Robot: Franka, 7 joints.
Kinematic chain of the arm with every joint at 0, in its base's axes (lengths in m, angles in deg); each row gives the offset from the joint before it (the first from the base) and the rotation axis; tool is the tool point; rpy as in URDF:
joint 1: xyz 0 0 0.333 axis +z
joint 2: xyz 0 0 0 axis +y
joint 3: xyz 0 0 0.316 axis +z
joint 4: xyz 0.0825 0 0 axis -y
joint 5: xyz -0.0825 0 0.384 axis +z
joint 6: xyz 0 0 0 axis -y
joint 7: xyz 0.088 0 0 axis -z
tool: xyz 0 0 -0.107 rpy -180 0 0
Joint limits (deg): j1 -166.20..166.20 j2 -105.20..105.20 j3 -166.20..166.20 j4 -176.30..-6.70 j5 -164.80..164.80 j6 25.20..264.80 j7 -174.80..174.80
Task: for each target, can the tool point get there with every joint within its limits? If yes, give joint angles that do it. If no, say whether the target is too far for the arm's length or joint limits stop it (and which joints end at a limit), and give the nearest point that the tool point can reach.
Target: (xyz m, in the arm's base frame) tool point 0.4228 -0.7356 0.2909
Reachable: yes | joints -52.81 70.02 -17.25 -39.29 -137.21 136.93 35.61
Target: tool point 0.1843 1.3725 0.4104
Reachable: no: too far | nearest point 0.1140 0.8489 0.3809 | short by 0.529 m
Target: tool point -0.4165 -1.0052 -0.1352
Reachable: no: too far | nearest point -0.3016 -0.7280 -0.0061 | short by 0.327 m
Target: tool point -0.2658 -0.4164 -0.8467
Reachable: no: too far | nearest point -0.2104 -0.3296 -0.3497 | short by 0.508 m
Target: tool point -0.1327 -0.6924 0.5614
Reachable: yes | joints 134.77 -78.29 77.82 -88.51 34.84 152.88 114.04
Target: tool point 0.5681 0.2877 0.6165
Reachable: yes | joints 53.40 26.57 -50.88 -66.04 -117.43 213.29 131.79
